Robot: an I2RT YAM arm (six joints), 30 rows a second.
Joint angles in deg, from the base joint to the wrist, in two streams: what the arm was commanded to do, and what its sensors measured. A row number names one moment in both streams.
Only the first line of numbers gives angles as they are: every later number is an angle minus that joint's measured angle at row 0.
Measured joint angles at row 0:
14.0, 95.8, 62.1, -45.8, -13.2, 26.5
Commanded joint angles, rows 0 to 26:
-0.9, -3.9, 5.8, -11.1, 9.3, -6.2
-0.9, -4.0, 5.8, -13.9, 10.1, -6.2
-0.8, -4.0, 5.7, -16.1, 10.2, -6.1
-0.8, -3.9, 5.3, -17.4, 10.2, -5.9
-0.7, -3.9, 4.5, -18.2, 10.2, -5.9
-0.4, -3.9, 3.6, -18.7, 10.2, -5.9
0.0, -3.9, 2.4, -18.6, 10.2, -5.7
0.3, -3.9, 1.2, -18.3, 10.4, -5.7
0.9, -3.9, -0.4, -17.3, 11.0, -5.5
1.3, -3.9, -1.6, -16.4, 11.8, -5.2
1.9, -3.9, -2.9, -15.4, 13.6, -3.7
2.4, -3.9, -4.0, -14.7, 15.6, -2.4
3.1, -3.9, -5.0, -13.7, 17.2, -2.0
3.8, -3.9, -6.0, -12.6, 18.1, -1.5
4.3, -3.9, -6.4, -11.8, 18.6, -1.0
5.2, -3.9, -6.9, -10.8, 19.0, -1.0
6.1, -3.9, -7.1, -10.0, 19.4, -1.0
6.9, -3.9, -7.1, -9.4, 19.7, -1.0
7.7, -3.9, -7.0, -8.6, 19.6, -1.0
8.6, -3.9, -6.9, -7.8, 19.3, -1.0
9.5, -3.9, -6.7, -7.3, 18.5, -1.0
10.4, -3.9, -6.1, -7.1, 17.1, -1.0
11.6, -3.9, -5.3, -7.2, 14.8, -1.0
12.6, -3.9, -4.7, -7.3, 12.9, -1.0
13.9, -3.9, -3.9, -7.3, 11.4, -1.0
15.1, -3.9, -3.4, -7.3, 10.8, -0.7
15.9, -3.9, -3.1, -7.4, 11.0, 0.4
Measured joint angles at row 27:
13.0, -3.1, -6.0, -7.7, 14.7, -1.0
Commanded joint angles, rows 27 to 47:
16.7, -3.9, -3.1, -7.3, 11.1, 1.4
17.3, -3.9, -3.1, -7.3, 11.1, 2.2
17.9, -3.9, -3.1, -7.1, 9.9, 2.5
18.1, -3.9, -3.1, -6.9, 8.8, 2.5
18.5, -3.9, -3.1, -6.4, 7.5, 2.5
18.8, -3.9, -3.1, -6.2, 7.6, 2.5
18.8, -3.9, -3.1, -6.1, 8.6, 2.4
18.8, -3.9, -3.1, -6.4, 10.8, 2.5
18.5, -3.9, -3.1, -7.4, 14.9, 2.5
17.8, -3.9, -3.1, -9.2, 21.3, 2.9
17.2, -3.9, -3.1, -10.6, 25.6, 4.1
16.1, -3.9, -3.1, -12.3, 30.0, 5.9
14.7, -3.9, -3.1, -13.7, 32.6, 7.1
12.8, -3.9, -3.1, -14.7, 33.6, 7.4
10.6, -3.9, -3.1, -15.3, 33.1, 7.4
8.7, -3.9, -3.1, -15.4, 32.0, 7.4
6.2, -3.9, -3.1, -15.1, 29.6, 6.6
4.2, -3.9, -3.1, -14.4, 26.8, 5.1
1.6, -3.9, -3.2, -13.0, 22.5, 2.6
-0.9, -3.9, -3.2, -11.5, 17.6, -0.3
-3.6, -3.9, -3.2, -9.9, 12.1, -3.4
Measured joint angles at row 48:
1.4, -3.1, -4.5, -11.8, 22.3, 3.0
